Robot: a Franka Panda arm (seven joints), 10 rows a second.
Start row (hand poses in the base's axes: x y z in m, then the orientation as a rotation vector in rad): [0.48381, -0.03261, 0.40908, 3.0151, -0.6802, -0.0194]
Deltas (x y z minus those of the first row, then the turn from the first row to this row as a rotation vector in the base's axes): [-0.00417, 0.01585, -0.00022, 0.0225, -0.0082, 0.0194]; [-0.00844, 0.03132, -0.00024, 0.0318, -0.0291, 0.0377]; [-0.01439, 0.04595, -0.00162, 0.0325, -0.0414, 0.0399]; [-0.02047, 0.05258, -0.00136, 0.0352, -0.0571, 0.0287]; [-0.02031, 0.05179, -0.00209, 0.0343, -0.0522, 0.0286]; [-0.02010, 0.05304, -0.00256, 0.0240, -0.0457, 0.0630]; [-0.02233, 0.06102, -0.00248, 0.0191, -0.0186, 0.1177]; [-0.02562, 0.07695, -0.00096, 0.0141, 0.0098, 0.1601]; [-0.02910, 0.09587, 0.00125, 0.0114, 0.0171, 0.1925]
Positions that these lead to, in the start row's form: [0.47964, -0.01676, 0.40886, 3.0447, -0.6558, -0.0140]; [0.47537, -0.00129, 0.40884, 3.0637, -0.6312, 0.0153]; [0.46942, 0.01334, 0.40746, 3.0675, -0.6290, 0.0340]; [0.46334, 0.01997, 0.40772, 3.0695, -0.6478, 0.0567]; [0.46350, 0.01918, 0.40699, 3.0677, -0.6474, 0.0494]; [0.46371, 0.02043, 0.40652, 3.0670, -0.5924, 0.0443]; [0.46148, 0.02841, 0.40660, 3.0716, -0.5056, 0.0068]; [0.45819, 0.04434, 0.40812, 3.0704, -0.4378, -0.0327]; [0.45471, 0.06326, 0.41033, 3.0727, -0.3873, -0.0415]
